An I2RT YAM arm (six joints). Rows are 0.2 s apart.
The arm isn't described. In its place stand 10 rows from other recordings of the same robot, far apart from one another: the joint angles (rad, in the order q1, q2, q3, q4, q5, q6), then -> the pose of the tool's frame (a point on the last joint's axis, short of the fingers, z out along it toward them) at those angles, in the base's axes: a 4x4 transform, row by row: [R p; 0 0 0 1], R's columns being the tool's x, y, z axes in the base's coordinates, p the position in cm.
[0.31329 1.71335 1.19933 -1.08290 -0.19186 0.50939] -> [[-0.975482, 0.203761, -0.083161, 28.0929], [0.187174, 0.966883, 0.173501, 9.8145], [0.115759, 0.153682, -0.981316, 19.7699], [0, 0, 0, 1]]
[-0.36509 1.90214 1.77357 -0.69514 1.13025 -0.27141] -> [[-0.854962, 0.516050, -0.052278, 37.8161], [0.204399, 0.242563, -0.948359, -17.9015], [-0.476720, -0.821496, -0.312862, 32.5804], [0, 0, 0, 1]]
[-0.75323 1.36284 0.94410 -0.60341 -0.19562 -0.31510] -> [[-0.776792, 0.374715, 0.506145, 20.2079], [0.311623, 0.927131, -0.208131, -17.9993], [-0.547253, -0.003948, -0.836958, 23.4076], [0, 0, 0, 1]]
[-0.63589 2.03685 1.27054 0.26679 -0.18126 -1.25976] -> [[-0.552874, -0.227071, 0.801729, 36.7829], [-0.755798, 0.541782, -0.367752, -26.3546], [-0.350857, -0.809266, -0.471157, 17.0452], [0, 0, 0, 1]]
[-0.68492 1.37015 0.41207 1.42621 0.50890 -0.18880] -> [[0.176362, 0.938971, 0.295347, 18.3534], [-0.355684, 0.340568, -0.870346, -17.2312], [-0.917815, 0.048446, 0.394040, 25.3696], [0, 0, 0, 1]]
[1.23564 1.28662 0.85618 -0.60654 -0.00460 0.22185] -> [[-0.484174, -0.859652, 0.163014, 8.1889], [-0.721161, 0.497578, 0.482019, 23.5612], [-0.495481, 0.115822, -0.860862, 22.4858], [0, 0, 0, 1]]
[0.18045 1.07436 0.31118 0.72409 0.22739 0.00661] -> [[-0.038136, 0.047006, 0.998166, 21.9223], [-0.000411, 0.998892, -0.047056, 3.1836], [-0.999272, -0.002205, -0.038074, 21.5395], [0, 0, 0, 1]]
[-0.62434 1.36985 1.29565 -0.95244 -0.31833 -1.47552] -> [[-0.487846, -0.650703, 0.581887, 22.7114], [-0.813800, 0.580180, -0.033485, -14.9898], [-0.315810, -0.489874, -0.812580, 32.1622], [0, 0, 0, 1]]
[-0.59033 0.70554 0.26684 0.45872 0.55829 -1.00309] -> [[-0.760092, 0.504464, 0.409605, 13.1134], [-0.351514, 0.210957, -0.912105, -11.0564], [-0.546533, -0.837265, 0.016979, 23.7028], [0, 0, 0, 1]]
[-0.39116 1.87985 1.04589 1.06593 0.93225 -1.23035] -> [[-0.824202, 0.517436, 0.230112, 36.0763], [-0.267813, 0.001883, -0.963469, -17.9703], [-0.498967, -0.855720, 0.137024, 24.5754], [0, 0, 0, 1]]
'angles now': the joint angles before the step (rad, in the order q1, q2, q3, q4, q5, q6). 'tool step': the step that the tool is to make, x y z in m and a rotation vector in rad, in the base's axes. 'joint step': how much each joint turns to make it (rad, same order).
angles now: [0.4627, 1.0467, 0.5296, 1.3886, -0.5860, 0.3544]
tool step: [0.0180, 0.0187, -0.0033, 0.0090, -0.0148, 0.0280]
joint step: [0.0403, 0.1390, 0.0542, 0.0963, 0.0087, -0.0105]
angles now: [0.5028, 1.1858, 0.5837, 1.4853, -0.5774, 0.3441]
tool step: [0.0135, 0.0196, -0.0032, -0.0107, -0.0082, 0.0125]
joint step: [0.0449, 0.1004, 0.0545, 0.0261, 0.0106, -0.0398]
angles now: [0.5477, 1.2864, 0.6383, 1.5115, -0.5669, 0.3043]
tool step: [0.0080, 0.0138, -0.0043, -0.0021, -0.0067, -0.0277]
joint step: [0.0336, 0.0606, 0.0299, 0.0049, 0.0364, -0.0582]
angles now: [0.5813, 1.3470, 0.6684, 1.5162, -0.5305, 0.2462]
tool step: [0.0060, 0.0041, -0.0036, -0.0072, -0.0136, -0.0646]
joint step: [0.0048, 0.0256, 0.0097, -0.0106, 0.0372, -0.0690]
